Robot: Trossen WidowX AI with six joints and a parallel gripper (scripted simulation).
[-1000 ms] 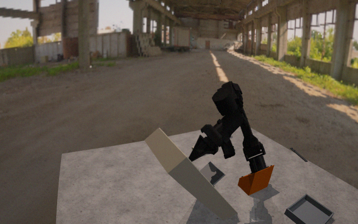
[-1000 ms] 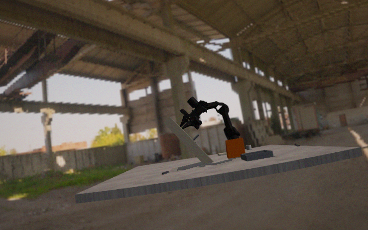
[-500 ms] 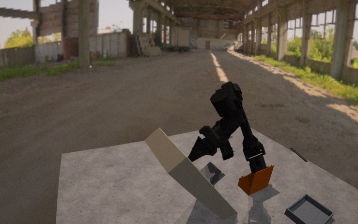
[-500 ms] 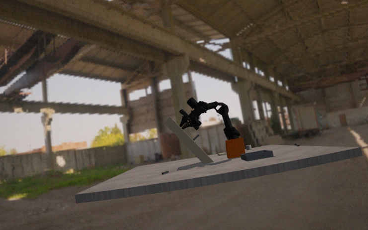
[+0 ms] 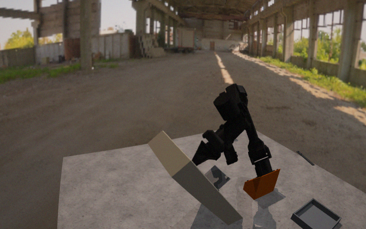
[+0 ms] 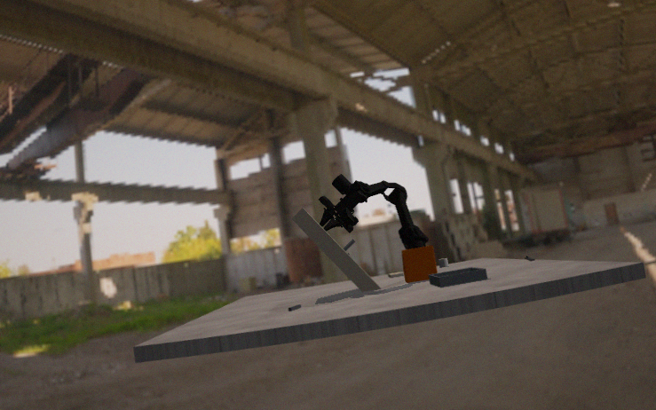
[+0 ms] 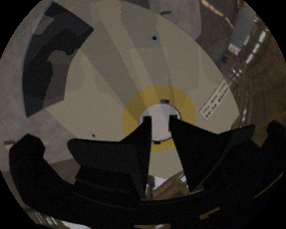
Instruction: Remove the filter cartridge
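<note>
Right now the round pale cartridge is 1 cm below my gripper tip and 1 cm ahead of it. Also, from my gripper tip: beige service panel: 8 cm below, 4 cm behind; then grey tray: 45 cm behind, 25 cm below, 24 cm to the left; then small beige block: 43 cm to the right, 26 cm behind, 25 cm below.
</note>
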